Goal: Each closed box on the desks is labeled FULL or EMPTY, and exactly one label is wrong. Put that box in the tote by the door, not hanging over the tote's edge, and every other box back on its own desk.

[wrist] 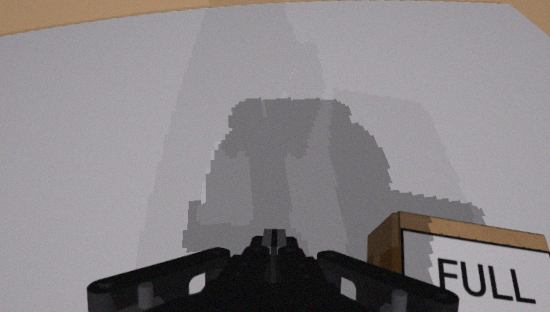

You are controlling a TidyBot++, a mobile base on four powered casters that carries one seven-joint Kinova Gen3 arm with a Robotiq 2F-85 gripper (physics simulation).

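Places are measured from the arm's base along level axes (x down, y ahead, z right), in millimetres.
Pixels of known places: gripper, between the fingertips: (274, 243).
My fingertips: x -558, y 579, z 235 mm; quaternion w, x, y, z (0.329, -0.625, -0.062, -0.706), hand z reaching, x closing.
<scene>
Behind a point stands the place of what it marks.
A brown box (384, 246) {y 547, x -589, z 287 mm} with a white label reading FULL (485, 272) {y 514, x -604, z 320 mm} sits on the pale grey desk top (90, 125) {y 738, x -554, z 112 mm} at the lower right of the wrist view. Its lower and right parts are cut off by the frame edge, and my right finger linkage covers a piece of its near left corner. My gripper (274, 243) {y 579, x -558, z 235 mm} is shut and empty at the bottom middle, to the left of the box. The tote and any other boxes do not show in this view.
The desk's far edge runs across the top of the view, with a cut corner at the upper right. Tan floor (75, 15) {y 985, x -553, z 75 mm} shows beyond it. Dark shadows of the arm and gripper lie across the middle of the desk top.
</scene>
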